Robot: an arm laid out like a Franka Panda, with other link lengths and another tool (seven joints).
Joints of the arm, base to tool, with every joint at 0 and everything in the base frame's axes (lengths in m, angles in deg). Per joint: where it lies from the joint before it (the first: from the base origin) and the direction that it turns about. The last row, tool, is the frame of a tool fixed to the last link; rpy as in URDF.
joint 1: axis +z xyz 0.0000 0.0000 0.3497
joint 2: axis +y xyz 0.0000 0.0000 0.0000
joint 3: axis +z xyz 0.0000 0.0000 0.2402
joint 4: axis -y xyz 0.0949 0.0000 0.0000
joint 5: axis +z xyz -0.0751 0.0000 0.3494
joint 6: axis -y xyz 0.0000 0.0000 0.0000
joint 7: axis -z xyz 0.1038 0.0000 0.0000
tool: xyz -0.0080 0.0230 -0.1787 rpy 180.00 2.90 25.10
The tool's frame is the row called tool.
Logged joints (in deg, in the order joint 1, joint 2, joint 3, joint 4, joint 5, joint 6, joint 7), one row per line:
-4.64, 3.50, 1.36, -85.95, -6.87, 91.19, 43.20
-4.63, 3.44, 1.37, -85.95, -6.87, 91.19, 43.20
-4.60, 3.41, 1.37, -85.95, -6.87, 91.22, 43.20
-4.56, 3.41, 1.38, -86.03, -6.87, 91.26, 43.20
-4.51, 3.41, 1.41, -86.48, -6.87, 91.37, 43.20
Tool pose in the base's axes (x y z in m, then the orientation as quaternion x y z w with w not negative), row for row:
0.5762, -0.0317, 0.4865, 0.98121, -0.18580, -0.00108, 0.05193
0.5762, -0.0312, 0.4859, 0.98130, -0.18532, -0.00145, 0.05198
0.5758, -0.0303, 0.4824, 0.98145, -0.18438, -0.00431, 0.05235
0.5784, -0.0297, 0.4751, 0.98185, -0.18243, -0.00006, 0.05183
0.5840, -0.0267, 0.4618, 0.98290, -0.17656, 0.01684, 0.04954
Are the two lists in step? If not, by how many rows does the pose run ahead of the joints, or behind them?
The pose runs 2 rows ahead of the joints: the pose in row i belongs to the joints in row i + 2.
